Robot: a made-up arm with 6 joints.
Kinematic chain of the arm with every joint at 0, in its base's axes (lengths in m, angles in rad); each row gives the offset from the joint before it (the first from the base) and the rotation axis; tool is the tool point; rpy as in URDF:
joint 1: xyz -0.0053 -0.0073 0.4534 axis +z
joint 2: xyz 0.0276 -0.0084 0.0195 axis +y
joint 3: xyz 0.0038 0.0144 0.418 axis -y
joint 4: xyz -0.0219 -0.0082 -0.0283 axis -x
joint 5: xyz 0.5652 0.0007 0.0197 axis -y
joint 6: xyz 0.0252 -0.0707 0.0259 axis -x
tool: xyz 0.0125 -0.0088 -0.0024 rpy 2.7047 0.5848 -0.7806
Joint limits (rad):
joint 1: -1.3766..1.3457
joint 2: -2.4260..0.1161
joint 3: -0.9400..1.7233
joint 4: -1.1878..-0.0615
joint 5: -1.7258..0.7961
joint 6: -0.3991..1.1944
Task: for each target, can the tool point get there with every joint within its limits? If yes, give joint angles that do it. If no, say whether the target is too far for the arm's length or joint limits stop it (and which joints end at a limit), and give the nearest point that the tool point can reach.
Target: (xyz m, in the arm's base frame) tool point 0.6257 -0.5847 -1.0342
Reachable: no: too far | nearest point -0.0454 -0.5528 -0.3403 | short by 0.966 m
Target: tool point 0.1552 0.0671 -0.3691
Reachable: no: joint limits stop it (at a limit: joint 1, joint 2, joint 3, joint 4, joint 5, joint 6) | nearest point -0.1840 0.4771 -0.3214 | short by 0.534 m
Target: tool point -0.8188 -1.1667 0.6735
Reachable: no: too far | nearest point -0.5695 -0.8115 0.6132 | short by 0.438 m
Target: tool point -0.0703 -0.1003 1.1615
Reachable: yes | joints -0.1216 -1.0933 0.0027 -0.7003 0.2838 0.9870
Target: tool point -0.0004 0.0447 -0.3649
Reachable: no: joint limits stop it (at a limit: joint 1, joint 2, joint 3, joint 4, joint 5, joint 6) | nearest point -0.1840 0.4771 -0.3214 | short by 0.472 m
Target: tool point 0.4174 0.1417 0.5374
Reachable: yes | joints 0.5162 -0.1550 -0.6681 -0.9653 -0.1599 0.2070
